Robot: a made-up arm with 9 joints. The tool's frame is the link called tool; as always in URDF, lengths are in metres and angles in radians.
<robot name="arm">
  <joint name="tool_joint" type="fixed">
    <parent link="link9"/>
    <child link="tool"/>
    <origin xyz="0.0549 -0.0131 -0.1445" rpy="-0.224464 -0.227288 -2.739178"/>
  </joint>
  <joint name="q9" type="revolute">
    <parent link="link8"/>
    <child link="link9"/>
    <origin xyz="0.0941 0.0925 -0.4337" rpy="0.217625 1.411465 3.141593"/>
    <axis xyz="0 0 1"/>
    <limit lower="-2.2" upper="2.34"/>
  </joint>
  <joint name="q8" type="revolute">
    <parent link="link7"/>
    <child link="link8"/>
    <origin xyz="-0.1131 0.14 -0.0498" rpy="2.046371 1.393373 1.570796"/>
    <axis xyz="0 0 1"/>
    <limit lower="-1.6" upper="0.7"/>
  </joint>
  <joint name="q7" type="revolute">
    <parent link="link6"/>
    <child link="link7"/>
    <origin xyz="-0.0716 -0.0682 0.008" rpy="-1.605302 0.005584 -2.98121"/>
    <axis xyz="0 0 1"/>
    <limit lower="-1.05" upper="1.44"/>
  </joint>
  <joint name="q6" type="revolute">
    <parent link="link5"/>
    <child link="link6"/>
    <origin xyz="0.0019 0.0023 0.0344" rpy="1.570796 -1.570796 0"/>
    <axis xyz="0 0 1"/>
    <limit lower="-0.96" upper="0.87"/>
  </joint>
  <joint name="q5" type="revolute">
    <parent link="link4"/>
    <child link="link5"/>
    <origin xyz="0.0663 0.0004 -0.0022" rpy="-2.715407 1.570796 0"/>
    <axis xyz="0 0 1"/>
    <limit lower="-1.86" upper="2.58"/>
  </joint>
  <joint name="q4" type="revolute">
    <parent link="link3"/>
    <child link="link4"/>
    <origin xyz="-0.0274 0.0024 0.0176" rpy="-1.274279 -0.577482 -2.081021"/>
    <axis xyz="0 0 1"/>
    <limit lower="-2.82" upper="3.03"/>
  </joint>
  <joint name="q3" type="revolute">
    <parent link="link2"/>
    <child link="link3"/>
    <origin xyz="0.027 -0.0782 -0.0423" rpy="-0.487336 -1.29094 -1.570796"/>
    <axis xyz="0 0 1"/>
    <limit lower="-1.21" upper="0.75"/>
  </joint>
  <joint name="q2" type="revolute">
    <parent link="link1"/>
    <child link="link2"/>
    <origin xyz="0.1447 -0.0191 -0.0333" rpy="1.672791 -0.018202 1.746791"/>
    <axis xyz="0 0 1"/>
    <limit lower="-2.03" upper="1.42"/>
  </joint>
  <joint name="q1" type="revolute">
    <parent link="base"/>
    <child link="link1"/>
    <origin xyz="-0.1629 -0.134 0.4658" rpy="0 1.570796 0"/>
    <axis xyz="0 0 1"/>
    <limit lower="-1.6" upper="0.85"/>
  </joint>
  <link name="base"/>
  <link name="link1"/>
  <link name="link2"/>
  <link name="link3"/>
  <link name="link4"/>
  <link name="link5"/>
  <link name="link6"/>
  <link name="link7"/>
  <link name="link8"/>
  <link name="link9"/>
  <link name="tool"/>
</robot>
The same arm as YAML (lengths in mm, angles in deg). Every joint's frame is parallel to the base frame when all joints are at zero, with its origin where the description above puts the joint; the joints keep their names.
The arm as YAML. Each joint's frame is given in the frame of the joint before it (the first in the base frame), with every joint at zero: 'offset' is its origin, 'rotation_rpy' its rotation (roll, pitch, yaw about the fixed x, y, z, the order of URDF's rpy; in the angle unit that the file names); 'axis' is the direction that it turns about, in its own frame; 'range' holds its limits. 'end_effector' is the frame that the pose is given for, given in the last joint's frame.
length_unit: mm
angle_unit: deg
chain:
  - id: q1
    offset: [-162.9, -134.0, 465.8]
    rotation_rpy: [0.0, 0.0, 0.0]
    axis: "+x"
    range: [-91.67, 48.7]
  - id: q2
    offset: [-33.3, -19.1, -144.7]
    rotation_rpy: [0.0, 0.0, 0.0]
    axis: [-0.101801, 0.176002, -0.979112]
    range: [-116.31, 81.36]
  - id: q3
    offset: [-73.0, 19.1, 54.2]
    rotation_rpy: [0.0, 0.0, 0.0]
    axis: [0.828332, 0.503919, -0.244809]
    range: [-69.33, 42.97]
  - id: q4
    offset: [23.8, 6.3, 21.5]
    rotation_rpy: [0.0, 0.0, 0.0]
    axis: "-z"
    range: [-161.57, 173.61]
  - id: q5
    offset: [60.2, -27.8, 2.2]
    rotation_rpy: [0.0, 0.0, 0.0]
    axis: "-x"
    range: [-106.57, 147.82]
  - id: q6
    offset: [-34.4, 2.3, 1.9]
    rotation_rpy: [0.0, 0.0, 0.0]
    axis: "-y"
    range: [-55.0, 49.85]
  - id: q7
    offset: [71.6, -8.0, 68.2]
    rotation_rpy: [0.0, 0.0, 0.0]
    axis: [-0.159807, 0.034502, 0.986545]
    range: [-60.16, 82.51]
  - id: q8
    offset: [-103.7, 137.6, -72.1]
    rotation_rpy: [0.0, 0.0, 0.0]
    axis: [0.890519, -0.44821, 0.078002]
    range: [-91.67, 40.11]
  - id: q9
    offset: [-331.9, 289.4, -107.5]
    rotation_rpy: [0.0, 0.0, 0.0]
    axis: [0.078499, -0.0162, 0.996783]
    range: [-126.05, 134.07]
end_effector:
  offset: [-55.5, 37.3, -140.0]
  rotation_rpy: [-12.07, -8.49, -1.96]

